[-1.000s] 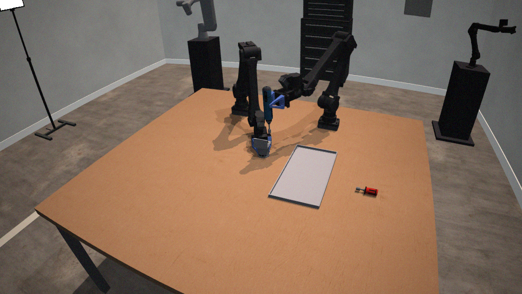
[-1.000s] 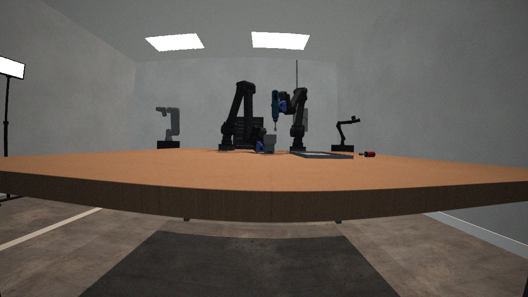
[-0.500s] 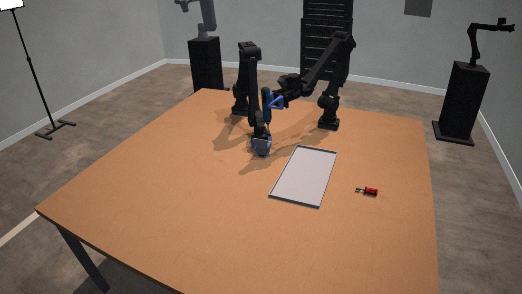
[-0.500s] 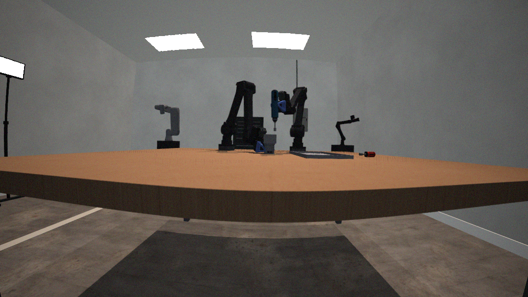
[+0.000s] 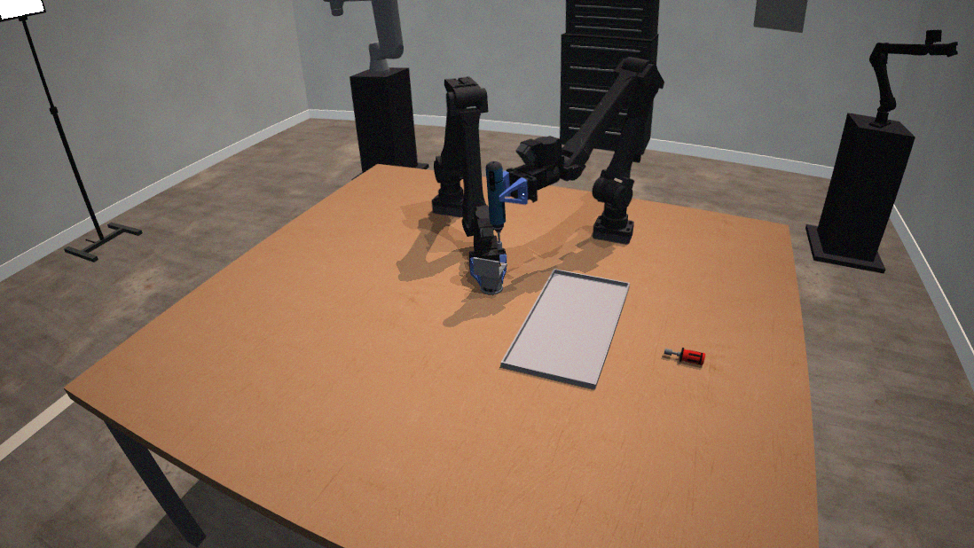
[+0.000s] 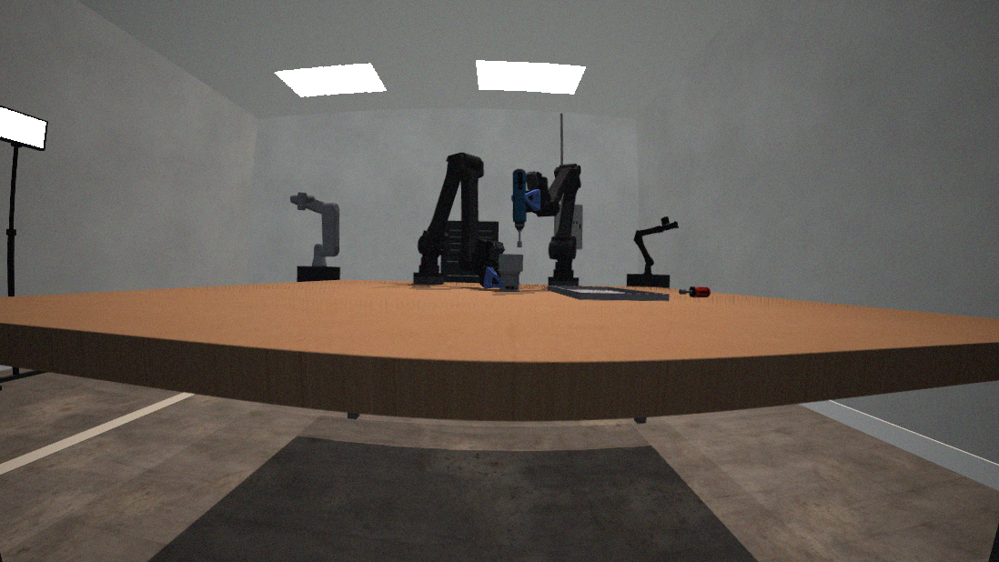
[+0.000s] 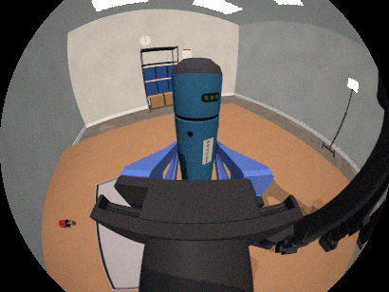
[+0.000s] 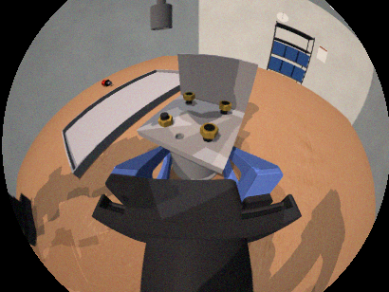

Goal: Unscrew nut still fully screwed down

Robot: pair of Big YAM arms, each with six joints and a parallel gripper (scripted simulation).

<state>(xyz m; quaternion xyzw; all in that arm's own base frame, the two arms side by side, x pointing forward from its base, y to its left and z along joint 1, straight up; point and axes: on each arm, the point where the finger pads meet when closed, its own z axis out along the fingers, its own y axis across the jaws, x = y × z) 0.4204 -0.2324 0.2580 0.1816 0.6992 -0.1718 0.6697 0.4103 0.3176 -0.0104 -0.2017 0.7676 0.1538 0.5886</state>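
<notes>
The joint module lies 1 cm above my right hand. The rest, counted from my right hand: flat grey tray (8 cm ahead, 25 cm to the left, 2 cm below); red-handled tool (13 cm ahead, 54 cm to the left, 1 cm below); grey bracket (5 cm above).
</notes>
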